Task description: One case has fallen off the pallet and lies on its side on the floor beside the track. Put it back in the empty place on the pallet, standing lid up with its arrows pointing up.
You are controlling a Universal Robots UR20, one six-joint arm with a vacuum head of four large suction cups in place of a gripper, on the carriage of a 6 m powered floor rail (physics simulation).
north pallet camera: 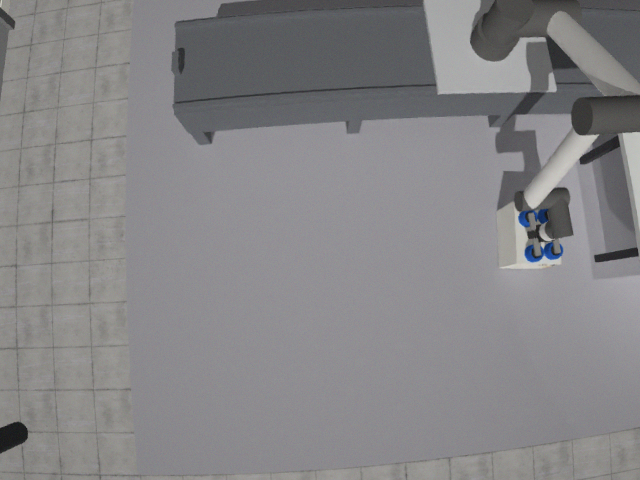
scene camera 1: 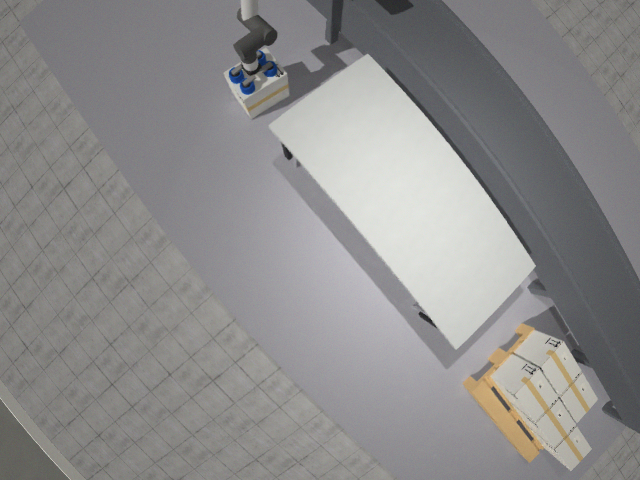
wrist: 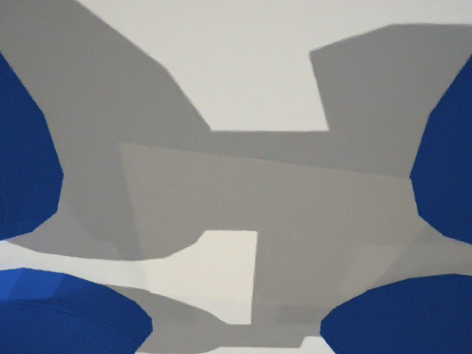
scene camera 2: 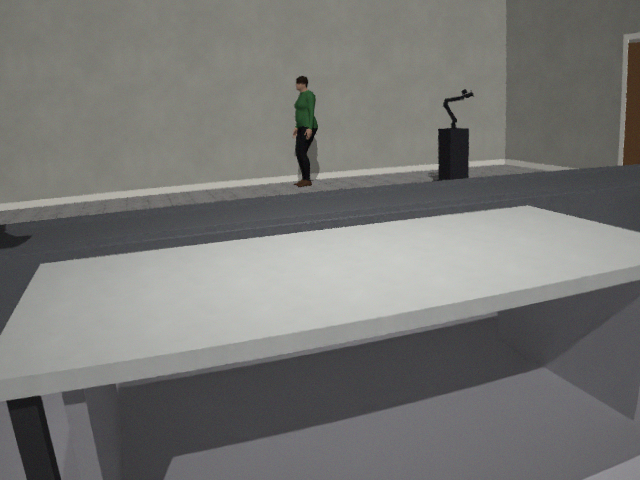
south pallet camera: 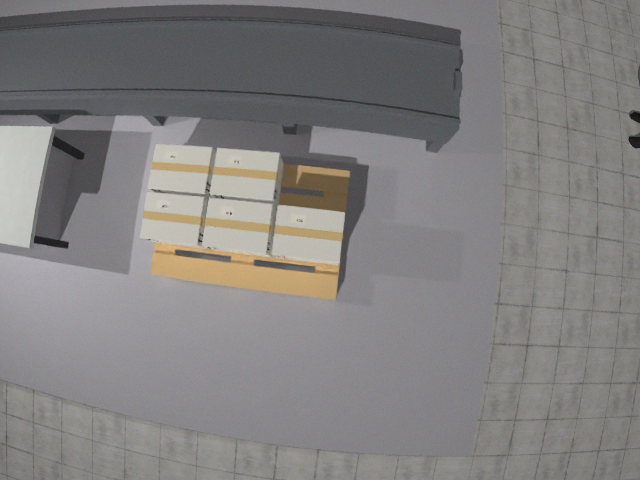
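Seen in the pictures: hand, tool point: [wrist: 235,222]; arm's base, link origin: [north pallet camera: 490,42].
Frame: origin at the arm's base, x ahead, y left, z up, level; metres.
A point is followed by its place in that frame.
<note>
The fallen case [scene camera 1: 268,98] @[y 0.385, x 1.084, z -0.436 m] [north pallet camera: 506,237] @[y 0.097, x 1.068, z -0.422 m] [wrist: 260,75] @[y 0.174, x 1.079, z -0.286 m] lies on its side on the floor, off one end of the white table; one taped side faces scene camera 1. My suction gripper [scene camera 1: 252,73] @[y 0.245, x 1.083, z -0.308 m] [north pallet camera: 539,234] @[y 0.245, x 1.083, z -0.308 m] [wrist: 235,240] @[y 0.245, x 1.083, z -0.308 m] is over its upper face, with the four blue cups at or very near that face. The cup rims are partly hidden, and whether the vacuum holds cannot be seen. The pallet [scene camera 1: 496,413] @[y 3.685, x 1.298, z -0.426 m] [south pallet camera: 242,279] @[y 3.921, x 1.297, z -0.427 m] carries several white taped cases [scene camera 1: 514,372] @[y 3.314, x 0.993, z -0.280 m] [south pallet camera: 242,188] @[y 3.903, x 0.791, z -0.140 m] standing lid up. Its empty place is the corner towards the rail in the south pallet camera.
A long white table [scene camera 1: 403,201] @[y 1.602, x 0.986, z -0.040 m] [scene camera 2: 330,273] @[y 1.510, x 0.982, z -0.040 m] [south pallet camera: 20,180] @[y 2.374, x 0.875, z -0.040 m] stands between the fallen case and the pallet. The grey floor rail [scene camera 1: 516,139] [north pallet camera: 305,62] [south pallet camera: 232,56] runs alongside. Beyond it are a person in green [scene camera 2: 306,108] and a small arm on a black pedestal [scene camera 2: 453,155].
</note>
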